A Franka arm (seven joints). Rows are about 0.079 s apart.
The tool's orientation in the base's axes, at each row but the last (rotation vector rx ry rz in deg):
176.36 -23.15 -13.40
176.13 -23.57 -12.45
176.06 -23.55 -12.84
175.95 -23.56 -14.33
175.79 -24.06 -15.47
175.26 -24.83 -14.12
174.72 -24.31 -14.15
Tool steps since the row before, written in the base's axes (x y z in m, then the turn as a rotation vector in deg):
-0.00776 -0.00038 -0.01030 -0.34 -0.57 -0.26
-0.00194 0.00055 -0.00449 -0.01 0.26 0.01
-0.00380 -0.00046 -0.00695 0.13 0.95 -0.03
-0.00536 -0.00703 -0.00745 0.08 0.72 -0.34
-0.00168 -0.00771 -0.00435 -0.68 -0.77 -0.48
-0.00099 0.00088 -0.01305 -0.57 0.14 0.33
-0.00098 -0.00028 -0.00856 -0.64 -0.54 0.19
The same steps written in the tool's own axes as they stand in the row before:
-0.00582 0.00185 0.01136 -0.14 0.62 0.31
-0.00140 -0.00025 0.00471 -0.08 -0.25 -0.01
-0.00255 0.00107 0.00744 -0.12 -0.95 0.00
-0.00210 0.00776 0.00831 -0.06 -0.73 0.31
0.00121 0.00762 0.00465 -0.36 0.89 0.60
0.00079 -0.00141 0.01302 -0.63 0.04 -0.24
0.00043 -0.00010 0.00861 -0.49 0.70 -0.07

